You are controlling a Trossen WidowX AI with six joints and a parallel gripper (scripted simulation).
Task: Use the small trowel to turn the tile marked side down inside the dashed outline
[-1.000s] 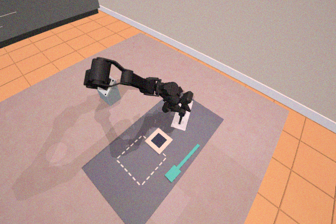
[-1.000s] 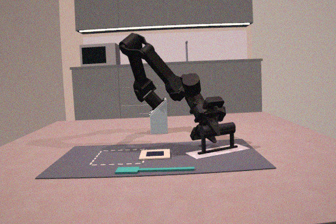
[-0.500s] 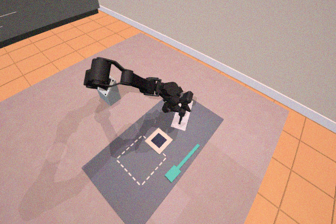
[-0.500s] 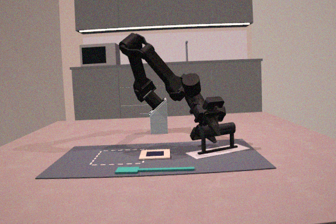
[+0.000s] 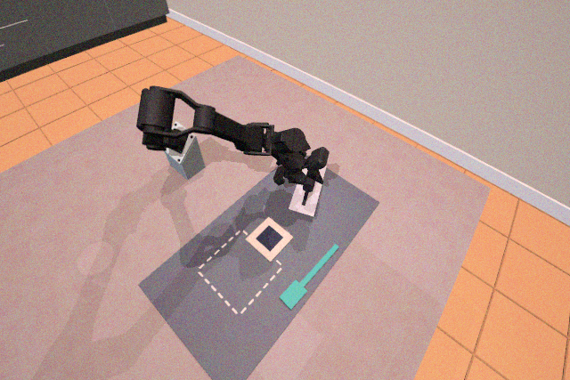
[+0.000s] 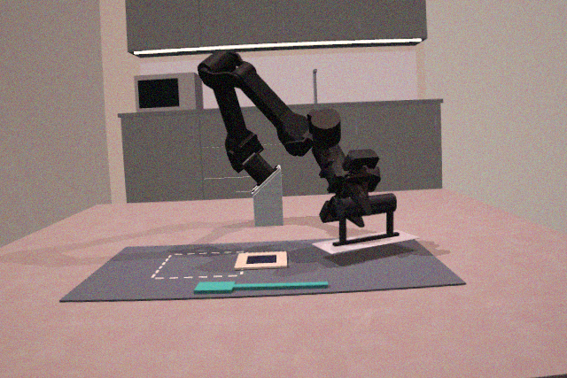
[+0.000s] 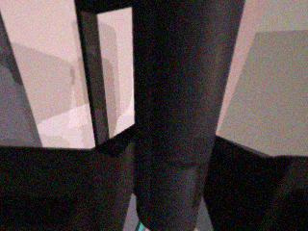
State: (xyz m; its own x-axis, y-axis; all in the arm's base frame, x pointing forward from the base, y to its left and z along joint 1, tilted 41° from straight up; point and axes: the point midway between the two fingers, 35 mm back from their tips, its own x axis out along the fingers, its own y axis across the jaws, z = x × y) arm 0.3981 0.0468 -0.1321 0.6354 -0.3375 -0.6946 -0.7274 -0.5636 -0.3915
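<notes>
The beige tile is 190 mm to the right of my gripper tip, 70 mm below it and 40 mm behind it. Also, from my gripper tip: teal flat tool 230 mm to the right, 100 mm ahead, 70 mm below; grey mat 190 mm to the right, 90 mm below, 30 mm behind.
</notes>
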